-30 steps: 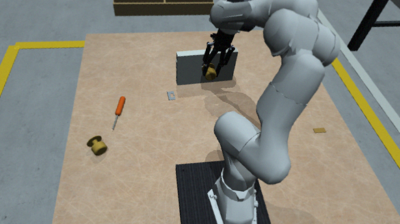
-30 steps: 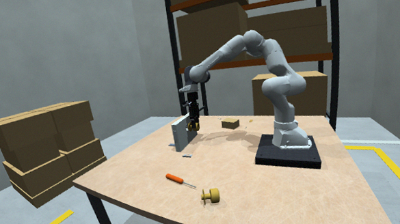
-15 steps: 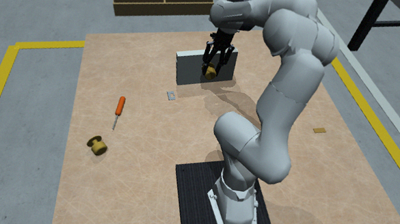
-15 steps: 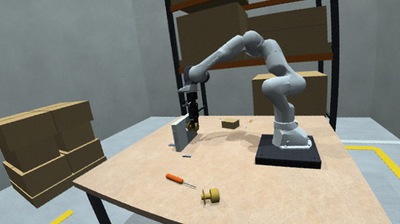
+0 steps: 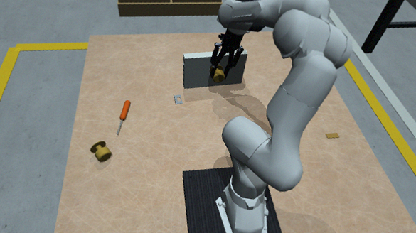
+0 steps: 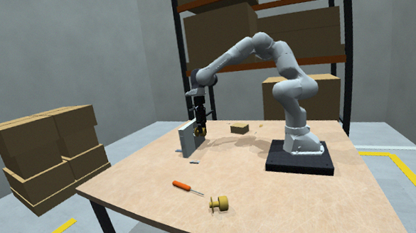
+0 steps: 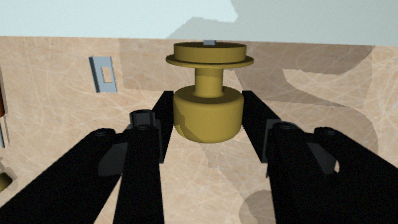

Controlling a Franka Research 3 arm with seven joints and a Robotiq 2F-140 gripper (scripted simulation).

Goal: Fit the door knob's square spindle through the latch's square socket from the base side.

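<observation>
Now: hand 7 cm short of the grey door panel, 4 cm above it and 1 cm to the right of it. Round my hand: tan block: 34 cm to the right, 15 cm behind, 12 cm below; brass knob: 51 cm to the left, 33 cm behind, 12 cm below; orange screwdriver: 45 cm to the left, 15 cm behind, 13 cm below.
</observation>
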